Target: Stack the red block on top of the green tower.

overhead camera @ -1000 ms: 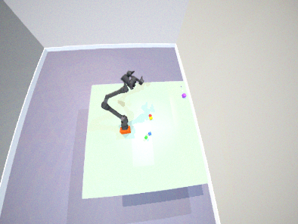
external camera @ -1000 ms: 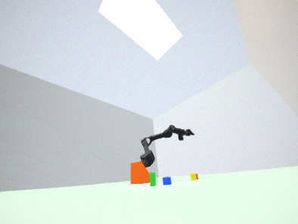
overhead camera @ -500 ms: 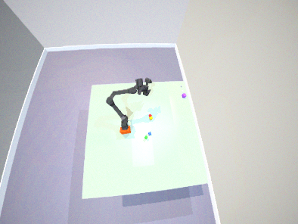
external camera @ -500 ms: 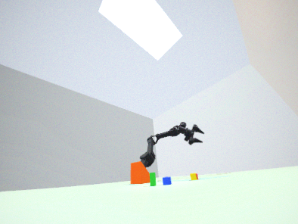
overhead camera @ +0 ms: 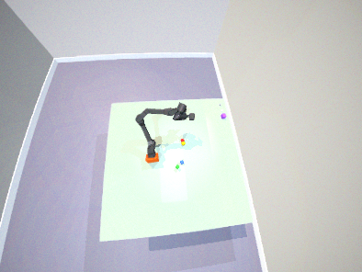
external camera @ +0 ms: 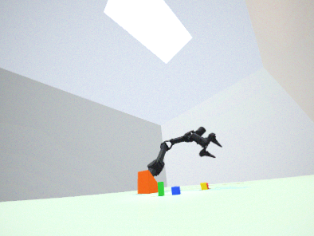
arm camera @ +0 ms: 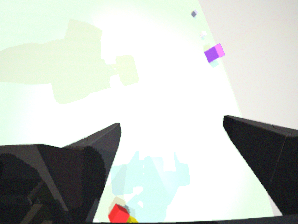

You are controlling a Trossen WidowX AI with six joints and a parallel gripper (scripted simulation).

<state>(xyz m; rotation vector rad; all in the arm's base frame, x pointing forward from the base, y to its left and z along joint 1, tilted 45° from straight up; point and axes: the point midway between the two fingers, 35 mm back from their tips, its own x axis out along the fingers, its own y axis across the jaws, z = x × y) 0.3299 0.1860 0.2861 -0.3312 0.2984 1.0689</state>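
My gripper tip is 50 mm past the red block, 160 mm to the left of it and 180 mm above it. Also, from my gripper tip: yellow block 40 mm behind, 190 mm to the right, 170 mm below; then blue block 60 mm behind, 380 mm to the right, 180 mm below.
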